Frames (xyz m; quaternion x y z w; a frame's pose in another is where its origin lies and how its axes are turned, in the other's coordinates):
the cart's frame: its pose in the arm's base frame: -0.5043 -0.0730 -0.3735 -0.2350 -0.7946 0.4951 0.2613
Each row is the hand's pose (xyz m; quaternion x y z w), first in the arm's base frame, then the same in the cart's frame.
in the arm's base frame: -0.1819 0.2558 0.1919 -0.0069 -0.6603 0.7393 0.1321
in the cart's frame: 0.0683 -0.3460 -0.6382 0.2898 -0.2379 -0.0219 0.9268
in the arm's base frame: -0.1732 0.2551 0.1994 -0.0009 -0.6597 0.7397 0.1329
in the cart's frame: 0.0627 -0.3521 -0.6462 0.2921 -0.2402 -0.0268 0.9253
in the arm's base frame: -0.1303 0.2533 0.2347 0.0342 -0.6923 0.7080 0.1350
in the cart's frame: 0.0357 -0.3800 -0.6860 0.2605 -0.2569 -0.0717 0.9279
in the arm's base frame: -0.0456 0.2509 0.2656 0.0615 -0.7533 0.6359 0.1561
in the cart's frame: -0.0240 -0.3994 -0.7508 0.1851 -0.2527 -0.1370 0.9397
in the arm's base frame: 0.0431 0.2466 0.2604 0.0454 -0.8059 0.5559 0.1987
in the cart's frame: -0.0944 -0.3862 -0.8035 0.1013 -0.2058 -0.1786 0.9568
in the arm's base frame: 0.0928 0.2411 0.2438 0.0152 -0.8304 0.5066 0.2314
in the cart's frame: -0.1384 -0.3676 -0.8258 0.0498 -0.1597 -0.1894 0.9675
